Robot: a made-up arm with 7 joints. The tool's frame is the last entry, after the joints. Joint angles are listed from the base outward.
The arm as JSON. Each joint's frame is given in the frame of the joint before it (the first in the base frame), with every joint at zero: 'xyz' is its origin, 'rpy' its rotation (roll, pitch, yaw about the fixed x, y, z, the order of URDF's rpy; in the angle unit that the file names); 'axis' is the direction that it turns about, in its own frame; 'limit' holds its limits. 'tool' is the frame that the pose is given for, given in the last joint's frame.
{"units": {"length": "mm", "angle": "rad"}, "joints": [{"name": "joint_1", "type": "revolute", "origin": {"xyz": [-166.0, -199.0, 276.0], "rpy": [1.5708, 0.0, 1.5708]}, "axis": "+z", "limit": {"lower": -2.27, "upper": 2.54}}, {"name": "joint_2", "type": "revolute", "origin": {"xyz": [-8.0, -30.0, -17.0], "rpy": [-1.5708, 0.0, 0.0]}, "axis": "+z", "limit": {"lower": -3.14, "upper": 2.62}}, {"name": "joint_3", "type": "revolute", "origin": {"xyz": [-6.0, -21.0, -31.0], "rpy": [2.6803, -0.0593, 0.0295]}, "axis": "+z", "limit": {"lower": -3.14, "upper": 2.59}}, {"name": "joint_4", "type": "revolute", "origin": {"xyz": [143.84, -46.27, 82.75], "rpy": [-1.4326, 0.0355, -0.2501]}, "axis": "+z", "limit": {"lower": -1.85, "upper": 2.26}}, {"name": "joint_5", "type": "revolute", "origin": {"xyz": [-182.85, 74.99, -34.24], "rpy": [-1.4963, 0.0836, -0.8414]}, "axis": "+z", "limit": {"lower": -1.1, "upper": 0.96}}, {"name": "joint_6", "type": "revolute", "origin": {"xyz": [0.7, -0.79, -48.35], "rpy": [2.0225, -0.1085, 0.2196]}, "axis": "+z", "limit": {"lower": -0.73, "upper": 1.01}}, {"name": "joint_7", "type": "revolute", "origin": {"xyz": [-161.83, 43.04, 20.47], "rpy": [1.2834, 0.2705, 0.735]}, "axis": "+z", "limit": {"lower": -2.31, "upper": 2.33}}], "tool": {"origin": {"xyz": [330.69, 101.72, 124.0], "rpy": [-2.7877, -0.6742, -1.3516]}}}
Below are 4 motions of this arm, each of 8 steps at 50 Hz.
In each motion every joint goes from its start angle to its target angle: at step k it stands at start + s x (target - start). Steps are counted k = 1, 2, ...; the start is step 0. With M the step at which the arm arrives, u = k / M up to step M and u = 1 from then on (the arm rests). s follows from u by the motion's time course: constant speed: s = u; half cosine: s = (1 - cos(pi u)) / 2; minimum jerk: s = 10 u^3 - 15 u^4 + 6 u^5.
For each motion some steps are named. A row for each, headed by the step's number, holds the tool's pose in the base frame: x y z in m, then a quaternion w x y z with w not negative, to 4 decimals.
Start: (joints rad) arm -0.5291 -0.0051 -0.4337 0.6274 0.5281 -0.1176 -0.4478
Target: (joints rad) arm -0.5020 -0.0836 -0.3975 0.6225 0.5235 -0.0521 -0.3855
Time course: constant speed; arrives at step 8
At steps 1, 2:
1: -0.3228 -0.2983 0.1800 0.6430 -0.0195 -0.0226 -0.7653
2: -0.3223 -0.2924 0.1776 0.6333 -0.0150 -0.0235 -0.7734

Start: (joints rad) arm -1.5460 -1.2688 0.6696 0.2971 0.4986 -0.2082 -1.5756
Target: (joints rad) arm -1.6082 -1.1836 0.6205 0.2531 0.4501 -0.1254 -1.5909
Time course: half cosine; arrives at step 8
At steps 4, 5, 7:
4: -0.4162 -0.3342 0.0839 0.3973 0.2678 -0.5760 -0.6623
5: -0.4193 -0.3346 0.0880 0.4019 0.2637 -0.5771 -0.6602
7: -0.4237 -0.3352 0.0939 0.4086 0.2576 -0.5788 -0.6570

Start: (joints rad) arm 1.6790 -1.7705 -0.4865 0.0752 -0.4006 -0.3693 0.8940
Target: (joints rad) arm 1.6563 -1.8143 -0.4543 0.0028 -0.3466 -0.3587 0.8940
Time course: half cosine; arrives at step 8
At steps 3, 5, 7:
3: -0.0866 -0.0932 -0.0680 0.5625 0.5377 0.1658 0.6057
5: -0.0925 -0.0966 -0.0686 0.5549 0.5399 0.1811 0.6064
7: -0.0967 -0.0989 -0.0690 0.5493 0.5417 0.1918 0.6067

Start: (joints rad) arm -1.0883 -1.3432 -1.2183 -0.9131 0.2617 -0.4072 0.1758
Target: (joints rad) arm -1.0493 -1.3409 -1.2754 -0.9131 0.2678 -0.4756 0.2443
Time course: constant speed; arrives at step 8
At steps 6, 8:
6: -0.1828 -0.4375 0.1774 0.2103 -0.0293 -0.9770 0.0200
8: -0.1812 -0.4390 0.1803 0.2191 -0.0259 -0.9750 0.0265

